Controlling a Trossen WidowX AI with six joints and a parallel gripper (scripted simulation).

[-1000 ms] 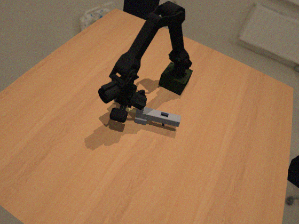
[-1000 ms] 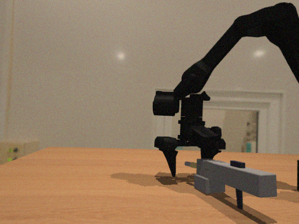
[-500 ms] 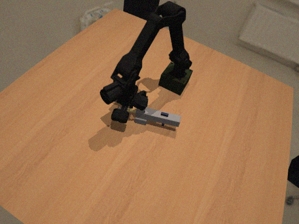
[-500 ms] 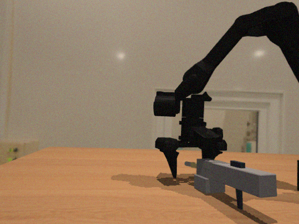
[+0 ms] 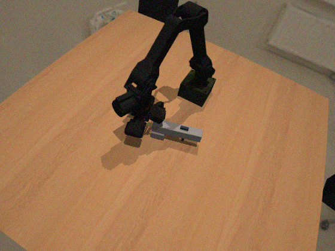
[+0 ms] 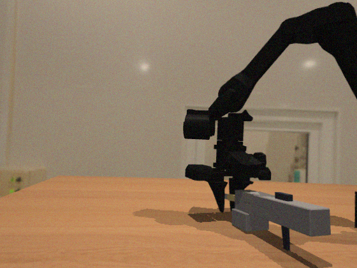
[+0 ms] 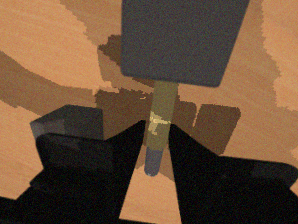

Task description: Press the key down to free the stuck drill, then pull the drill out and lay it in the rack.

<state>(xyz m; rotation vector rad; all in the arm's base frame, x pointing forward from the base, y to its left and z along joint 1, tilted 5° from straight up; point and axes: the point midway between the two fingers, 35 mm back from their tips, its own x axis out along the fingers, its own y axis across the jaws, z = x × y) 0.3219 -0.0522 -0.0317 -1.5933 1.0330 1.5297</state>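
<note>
My gripper tip is 20 mm past the drill, 30 mm to the right of it and 40 mm below it. The rest, counted from my gripper tip: grey block housing 60 mm behind, 120 mm to the left, 40 mm above; dark key 80 mm behind, 150 mm to the left, 40 mm above; grey rack 60 mm behind, 60 mm to the right, 10 mm above.
</note>
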